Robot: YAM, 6 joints.
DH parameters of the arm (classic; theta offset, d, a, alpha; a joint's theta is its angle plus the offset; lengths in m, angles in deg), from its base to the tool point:
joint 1: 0 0.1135 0.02 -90
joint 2: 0 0 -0.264 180
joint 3: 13.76 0 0.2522 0
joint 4: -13.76 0 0.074 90
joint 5: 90 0 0 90
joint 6: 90 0.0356 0 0
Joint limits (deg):
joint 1: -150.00..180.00
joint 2: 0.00..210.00
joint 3: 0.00..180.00
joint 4: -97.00..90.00
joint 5: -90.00..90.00
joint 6: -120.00..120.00
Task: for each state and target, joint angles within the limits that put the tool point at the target. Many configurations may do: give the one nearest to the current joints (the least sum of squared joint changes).
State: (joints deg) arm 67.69 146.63 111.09 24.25 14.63 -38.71
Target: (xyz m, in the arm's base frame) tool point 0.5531 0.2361 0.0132
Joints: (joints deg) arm 23.98 167.71 124.86 24.61 14.84 -38.71
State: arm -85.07 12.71 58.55 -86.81 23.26 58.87
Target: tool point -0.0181 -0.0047 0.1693
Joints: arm -86.74 9.00 22.85 -92.29 31.01 58.87
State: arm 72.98 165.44 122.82 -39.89 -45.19 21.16
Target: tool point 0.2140 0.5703 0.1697
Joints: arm 67.33 159.95 149.60 -18.65 -38.86 21.16
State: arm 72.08 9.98 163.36 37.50 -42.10 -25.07
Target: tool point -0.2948 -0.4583 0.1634
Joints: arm 60.09 20.39 180.00 67.42 -49.24 -25.07
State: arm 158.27 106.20 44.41 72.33 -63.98 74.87
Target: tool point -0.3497 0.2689 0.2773
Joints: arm 138.53 115.55 74.17 68.56 -57.62 74.87
